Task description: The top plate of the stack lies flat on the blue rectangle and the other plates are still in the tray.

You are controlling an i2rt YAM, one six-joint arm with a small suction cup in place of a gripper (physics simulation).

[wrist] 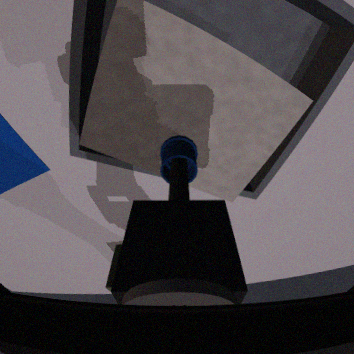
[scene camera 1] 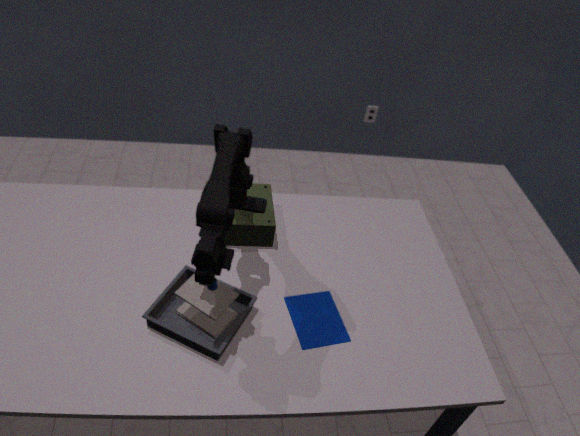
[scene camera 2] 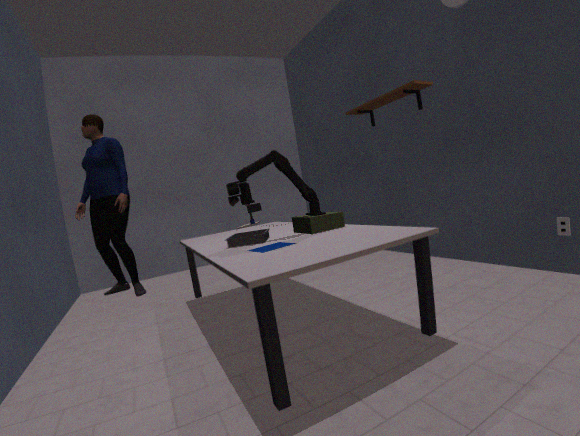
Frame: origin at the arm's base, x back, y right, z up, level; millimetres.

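Where they show: end effector, tool point: (wrist: pixel 178 146) (scene camera 1: pixel 212 288); arm's base, origin of the base link: (scene camera 1: pixel 236 202) (scene camera 2: pixel 315 214).
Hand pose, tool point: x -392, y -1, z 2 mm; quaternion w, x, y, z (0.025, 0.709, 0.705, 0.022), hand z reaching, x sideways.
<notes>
Things, the pixels of their top centre, and the offset from my tool point. "pt": a spot on its surface instead.
- dark grey tray, middle of its top: (wrist: pixel 203 89) (scene camera 1: pixel 201 306) (scene camera 2: pixel 248 233) dy +23, dx -34, dz -46 mm
- blue rectangle, surface spot: (wrist: pixel 14 158) pt dy -262, dx +70, dz -95 mm
- top plate, middle of its top: (wrist: pixel 191 123) (scene camera 1: pixel 207 292) dy +9, dx -27, dz +14 mm
A dark grey tray (scene camera 1: pixel 164 323) (scene camera 2: pixel 247 238) (wrist: pixel 74 53) sits on the white table, left of the blue rectangle (scene camera 1: pixel 317 319) (scene camera 2: pixel 271 246) (wrist: pixel 14 158). My suction cup (scene camera 1: pixel 211 285) (scene camera 2: pixel 252 220) (wrist: pixel 179 158) is pressed onto the near edge of the top plate (scene camera 1: pixel 223 300) (wrist: pixel 246 105), a flat grey square. The plate hangs above the tray, turned askew to it, with one corner out past the tray's rim. Other plates (scene camera 1: pixel 210 323) lie in the tray below it. The blue rectangle is bare.
The arm's green base block (scene camera 1: pixel 254 218) (scene camera 2: pixel 318 221) stands behind the tray. A person (scene camera 2: pixel 105 201) walks at the far left of the room, away from the table. A wooden shelf (scene camera 2: pixel 389 96) hangs on the wall.
</notes>
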